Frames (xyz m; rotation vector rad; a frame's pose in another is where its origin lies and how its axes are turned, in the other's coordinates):
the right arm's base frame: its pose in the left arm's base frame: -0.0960 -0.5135 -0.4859 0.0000 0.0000 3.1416
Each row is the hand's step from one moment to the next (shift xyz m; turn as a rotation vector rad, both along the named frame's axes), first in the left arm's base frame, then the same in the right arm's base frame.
Working: the left arm's base frame: its pose in the right arm's base frame: -0.0960 -0.5135 0.4859 0.0000 0.0000 3.1416

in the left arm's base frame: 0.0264 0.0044 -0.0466 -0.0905 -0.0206 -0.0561
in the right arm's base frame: -0.0264 -0.0044 -0.0466 0.0905 0.0206 -0.0561
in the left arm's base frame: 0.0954 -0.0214 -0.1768 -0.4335 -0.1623 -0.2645
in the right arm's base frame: -0.0954 0.0214 -0.1768 0.4335 0.1623 -0.2645
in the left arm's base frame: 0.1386 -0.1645 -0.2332 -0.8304 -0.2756 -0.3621
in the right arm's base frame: -0.1386 0.1645 -0.2332 0.8304 0.2756 -0.3621
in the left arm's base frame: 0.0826 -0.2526 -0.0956 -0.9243 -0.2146 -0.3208
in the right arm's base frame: -0.0826 0.2526 -0.0956 0.9243 0.2146 -0.3208
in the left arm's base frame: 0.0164 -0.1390 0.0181 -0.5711 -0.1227 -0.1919
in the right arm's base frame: -0.0164 0.1390 0.0181 0.5711 0.1227 -0.1919
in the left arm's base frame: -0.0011 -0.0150 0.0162 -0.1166 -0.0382 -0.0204
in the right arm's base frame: 0.0011 0.0150 0.0162 0.1166 0.0382 -0.0204
